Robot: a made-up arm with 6 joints.
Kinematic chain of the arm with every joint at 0, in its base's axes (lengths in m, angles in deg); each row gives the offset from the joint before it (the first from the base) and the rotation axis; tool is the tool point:
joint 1: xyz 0 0 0.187 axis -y
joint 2: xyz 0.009 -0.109 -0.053 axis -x
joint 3: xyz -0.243 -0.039 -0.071 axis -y
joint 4: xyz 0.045 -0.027 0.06 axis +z
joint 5: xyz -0.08 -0.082 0 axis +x
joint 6: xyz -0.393 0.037 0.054 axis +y
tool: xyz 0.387 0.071 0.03
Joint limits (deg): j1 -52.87..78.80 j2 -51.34..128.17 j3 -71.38..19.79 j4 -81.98..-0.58 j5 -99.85..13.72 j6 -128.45..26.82
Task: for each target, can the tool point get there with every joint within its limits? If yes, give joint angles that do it. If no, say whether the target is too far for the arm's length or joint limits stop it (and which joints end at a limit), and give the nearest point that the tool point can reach.
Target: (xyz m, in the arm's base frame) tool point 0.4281 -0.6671 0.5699
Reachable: no: joint limits stop it (at a limit: joint 1, joint 4, joint 5, joint 6) | nearest point 0.3492 -0.5940 0.5385 | short by 0.112 m
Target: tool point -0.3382 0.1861 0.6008
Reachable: yes | joints 36.24 -23.76 -51.84 -60.96 1.78 -112.24
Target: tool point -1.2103 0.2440 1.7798
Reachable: no: too far | nearest point -0.6306 0.0290 0.9966 | short by 0.998 m
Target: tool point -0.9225 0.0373 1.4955
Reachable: no: too far | nearest point -0.5957 0.0039 1.0233 | short by 0.575 m
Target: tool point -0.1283 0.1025 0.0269
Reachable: yes | joints 41.00 -14.57 -23.38 -29.95 -72.41 -32.36
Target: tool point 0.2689 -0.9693 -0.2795
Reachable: no: joint limits stop it (at a limit: joint 2, joint 3, joint 4) | nearest point 0.2477 -0.7548 -0.2428 | short by 0.219 m
